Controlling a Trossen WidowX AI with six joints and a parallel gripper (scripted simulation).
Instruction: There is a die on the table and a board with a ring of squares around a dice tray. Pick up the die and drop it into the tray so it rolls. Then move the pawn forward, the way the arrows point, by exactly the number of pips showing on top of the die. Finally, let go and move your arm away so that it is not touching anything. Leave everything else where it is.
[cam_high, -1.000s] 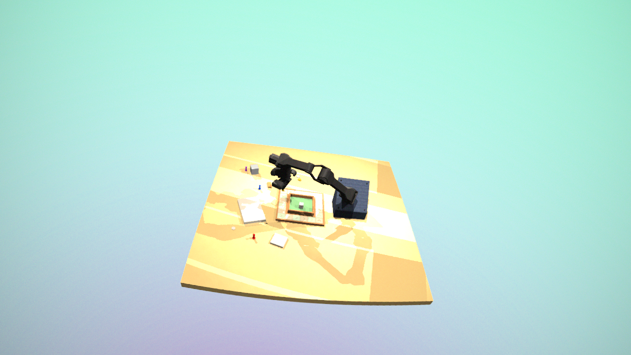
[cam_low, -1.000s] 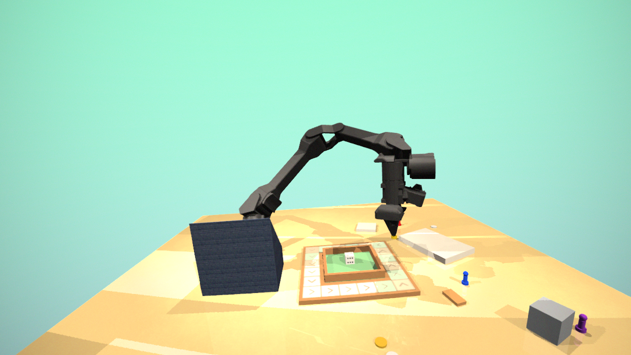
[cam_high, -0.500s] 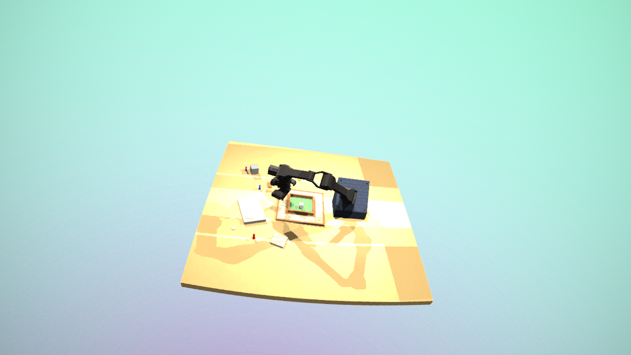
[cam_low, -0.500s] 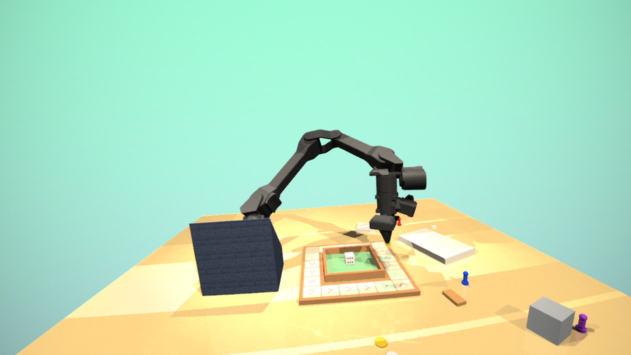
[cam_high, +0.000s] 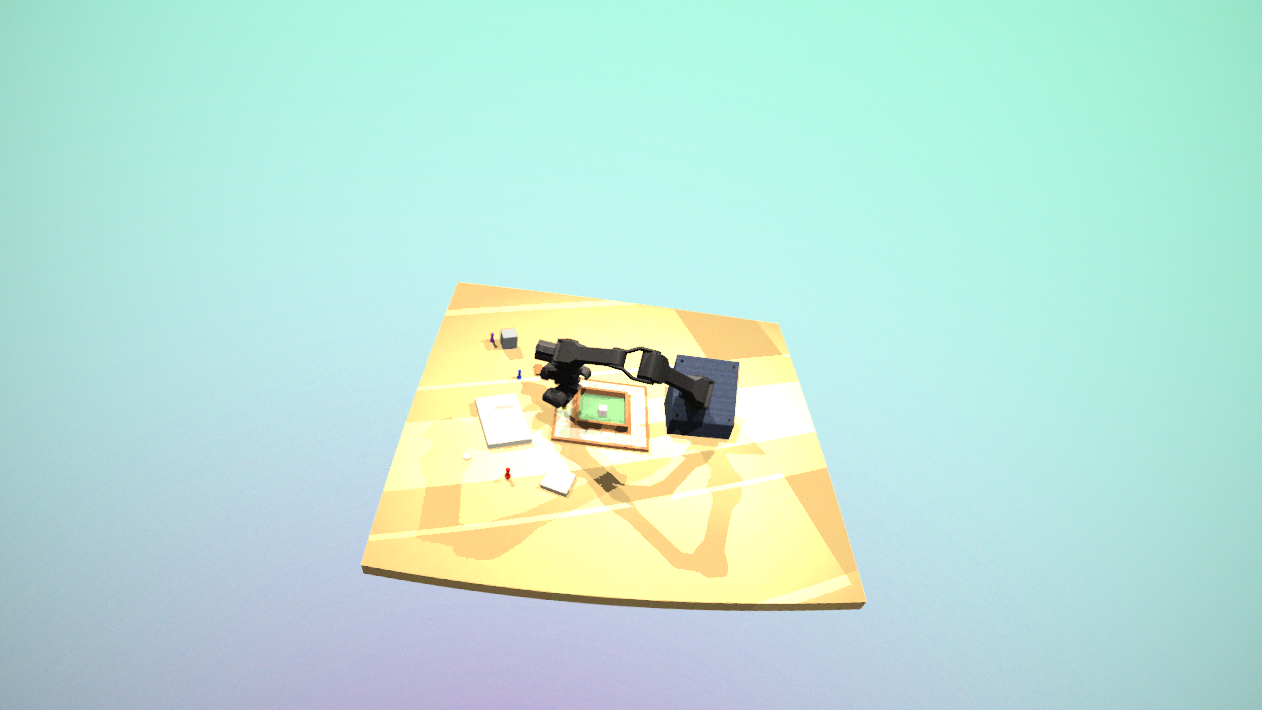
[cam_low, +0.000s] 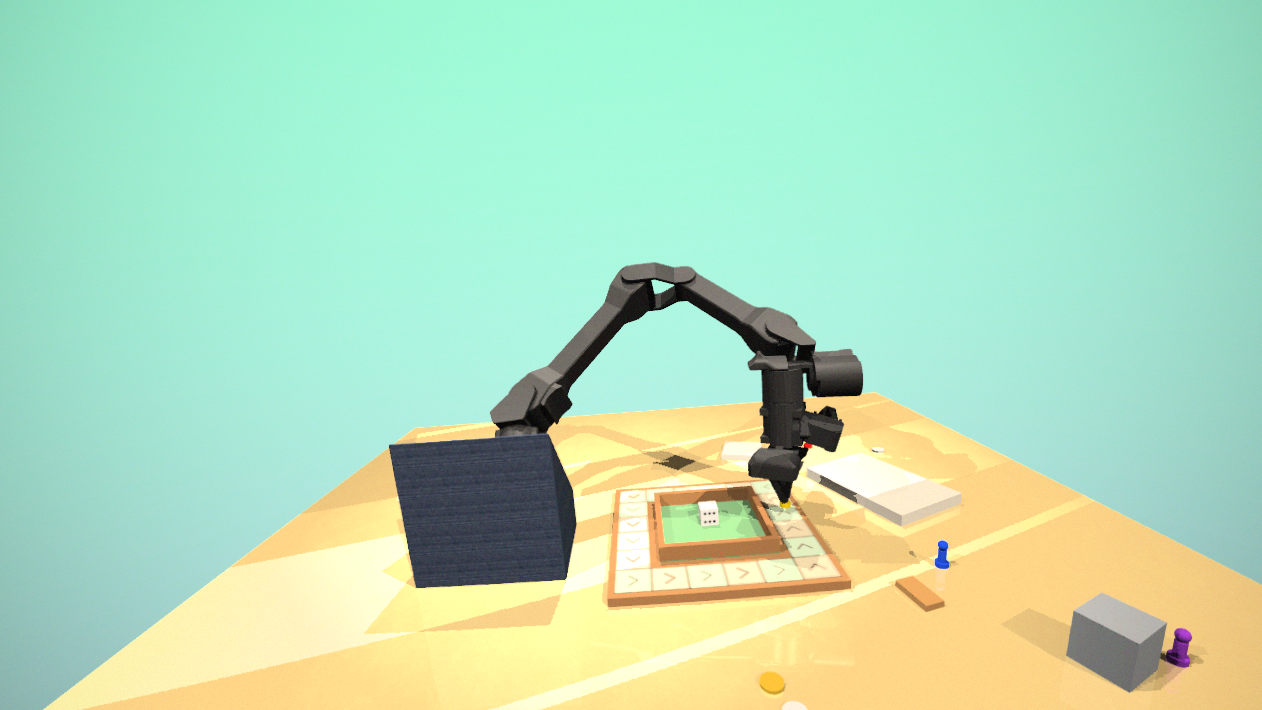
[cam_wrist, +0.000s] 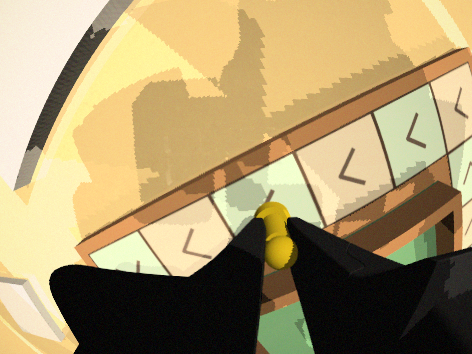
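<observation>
My gripper tip is 1 cm below the yellow pawn. Also, from my gripper tip: white slab 18 cm ahead, 7 cm to the left, 2 cm below; white die 12 cm behind, 1 cm to the right, 1 cm below; green dice tray 12 cm behind, 2 cm to the right, 3 cm below.
</observation>
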